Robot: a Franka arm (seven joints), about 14 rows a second.
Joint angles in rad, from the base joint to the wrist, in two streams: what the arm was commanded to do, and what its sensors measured. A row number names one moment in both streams.
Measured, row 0:
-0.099, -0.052, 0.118, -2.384, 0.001, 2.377, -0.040
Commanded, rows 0 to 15:
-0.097, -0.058, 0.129, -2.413, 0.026, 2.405, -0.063
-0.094, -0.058, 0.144, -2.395, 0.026, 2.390, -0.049
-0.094, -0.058, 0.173, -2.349, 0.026, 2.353, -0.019
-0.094, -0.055, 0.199, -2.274, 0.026, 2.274, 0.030
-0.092, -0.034, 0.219, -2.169, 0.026, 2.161, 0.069
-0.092, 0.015, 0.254, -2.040, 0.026, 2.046, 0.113
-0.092, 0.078, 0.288, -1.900, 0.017, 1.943, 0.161
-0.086, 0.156, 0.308, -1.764, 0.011, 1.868, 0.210
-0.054, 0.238, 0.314, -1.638, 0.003, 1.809, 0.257
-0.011, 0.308, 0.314, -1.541, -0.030, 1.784, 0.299
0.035, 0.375, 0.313, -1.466, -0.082, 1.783, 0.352
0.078, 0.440, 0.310, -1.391, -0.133, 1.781, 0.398
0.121, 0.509, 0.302, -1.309, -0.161, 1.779, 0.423
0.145, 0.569, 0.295, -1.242, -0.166, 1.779, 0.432
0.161, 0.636, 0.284, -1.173, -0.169, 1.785, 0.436
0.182, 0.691, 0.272, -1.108, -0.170, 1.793, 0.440
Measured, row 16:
0.137, 0.528, 0.299, -1.339, -0.144, 1.836, 0.414
